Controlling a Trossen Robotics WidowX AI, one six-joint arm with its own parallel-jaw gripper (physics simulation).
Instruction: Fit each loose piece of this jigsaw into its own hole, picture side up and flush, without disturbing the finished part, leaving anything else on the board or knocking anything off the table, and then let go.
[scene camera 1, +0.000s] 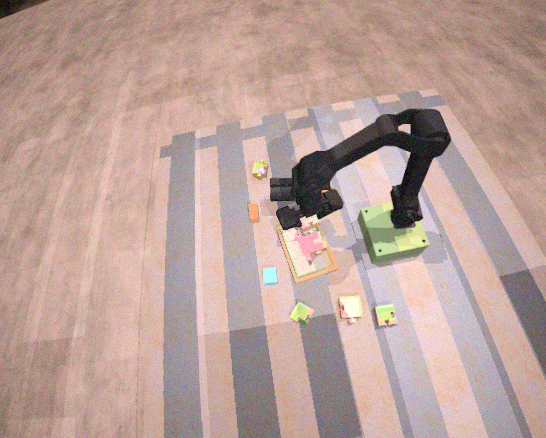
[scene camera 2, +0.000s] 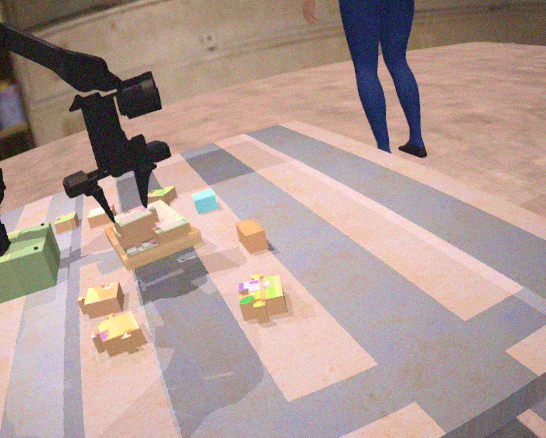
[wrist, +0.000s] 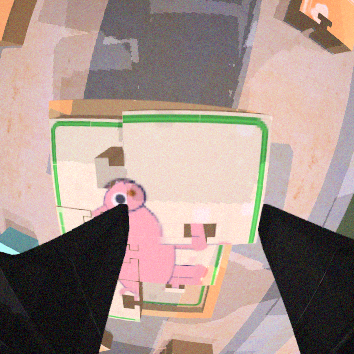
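My gripper (scene camera 1: 308, 222) (scene camera 2: 130, 214) (wrist: 194, 214) is shut on a cream corner piece (scene camera 2: 136, 228) (wrist: 195, 160) with a green border line, picture side up. It holds the piece above the end of the wooden-rimmed board (scene camera 1: 317, 276) (scene camera 2: 170, 248); in the wrist view the piece overlaps the rim and hides what lies under it. The finished part (scene camera 1: 307, 245) (scene camera 2: 172, 222) (wrist: 80, 180) shows a pink animal. An empty hole (wrist: 162, 295) shows at the board's other corner. A loose cream piece with some pink (scene camera 1: 350, 306) lies on the table beyond that end.
Green pieces (scene camera 1: 301, 313) (scene camera 1: 385, 315), orange-yellow pieces (scene camera 2: 102, 299) (scene camera 2: 120, 331) and a multicoloured piece (scene camera 1: 260, 169) (scene camera 2: 261, 296) lie around the board. A cyan block (scene camera 1: 270, 276) (scene camera 2: 205, 201), an orange block (scene camera 1: 254, 212) (scene camera 2: 251, 235) and a green box (scene camera 1: 390, 235) (scene camera 2: 30, 265) stand nearby.
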